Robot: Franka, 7 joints.
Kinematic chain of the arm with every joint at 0, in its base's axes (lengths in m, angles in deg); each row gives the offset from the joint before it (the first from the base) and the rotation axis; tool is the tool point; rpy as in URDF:
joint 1: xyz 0 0 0.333 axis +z
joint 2: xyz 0 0 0 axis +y
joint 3: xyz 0 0 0.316 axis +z
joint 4: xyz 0.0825 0 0 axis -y
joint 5: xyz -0.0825 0 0.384 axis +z
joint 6: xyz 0 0 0 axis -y
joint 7: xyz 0.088 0 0 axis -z
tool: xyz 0 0 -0.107 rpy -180 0 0
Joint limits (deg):
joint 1: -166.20..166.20
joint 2: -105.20..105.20
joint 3: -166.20..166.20
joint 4: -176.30..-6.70
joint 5: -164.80..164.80
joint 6: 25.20..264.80
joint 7: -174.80..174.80
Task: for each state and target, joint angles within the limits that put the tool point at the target. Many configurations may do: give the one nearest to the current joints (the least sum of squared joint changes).
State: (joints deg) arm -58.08 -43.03 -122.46 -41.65 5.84 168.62 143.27
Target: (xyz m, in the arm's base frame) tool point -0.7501 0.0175 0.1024
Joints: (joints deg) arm -35.16 -76.64 -130.83 -77.46 6.95 160.11 143.27
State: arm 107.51 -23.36 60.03 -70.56 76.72 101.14 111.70
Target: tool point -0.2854 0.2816 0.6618
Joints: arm 88.28 -34.59 24.18 -118.54 58.46 83.11 111.70
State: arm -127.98 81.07 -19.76 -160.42 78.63 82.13 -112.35
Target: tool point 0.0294 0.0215 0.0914
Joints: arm -126.69 70.75 -30.80 -172.25 70.25 73.42 -112.35
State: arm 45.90 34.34 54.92 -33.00 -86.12 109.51 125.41
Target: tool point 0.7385 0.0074 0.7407
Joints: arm -5.21 48.95 41.62 -20.18 -90.13 114.61 125.41
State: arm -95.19 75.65 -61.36 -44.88 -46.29 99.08 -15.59
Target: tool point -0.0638 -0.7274 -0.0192
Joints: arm -70.62 98.11 -41.86 -41.21 -44.08 106.10 -15.59
